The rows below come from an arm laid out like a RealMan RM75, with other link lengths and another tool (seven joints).
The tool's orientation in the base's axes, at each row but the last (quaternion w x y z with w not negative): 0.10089 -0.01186 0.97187 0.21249; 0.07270 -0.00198 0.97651 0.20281; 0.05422 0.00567 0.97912 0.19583; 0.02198 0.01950 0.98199 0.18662; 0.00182 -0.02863 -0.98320 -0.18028; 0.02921 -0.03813 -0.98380 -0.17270
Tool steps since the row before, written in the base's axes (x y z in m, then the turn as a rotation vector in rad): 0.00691 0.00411 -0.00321 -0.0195 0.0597 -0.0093; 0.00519 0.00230 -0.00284 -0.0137 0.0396 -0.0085; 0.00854 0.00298 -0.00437 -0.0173 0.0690 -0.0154; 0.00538 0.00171 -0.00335 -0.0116 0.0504 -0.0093; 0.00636 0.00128 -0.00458 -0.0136 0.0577 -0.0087; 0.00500 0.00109 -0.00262 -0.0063 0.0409 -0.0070
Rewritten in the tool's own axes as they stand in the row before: -0.00604 0.00196 0.00588 0.0222 0.0518 0.0293; -0.00467 0.00081 0.00422 0.0158 0.0334 0.0215; -0.00794 0.00099 0.00608 0.0210 0.0580 0.0387; -0.00517 0.00052 0.00401 0.0143 0.0431 0.0265; -0.00634 -0.00007 0.00478 0.0167 0.0500 0.0285; -0.00509 0.00056 0.00261 0.0084 0.0354 0.0208
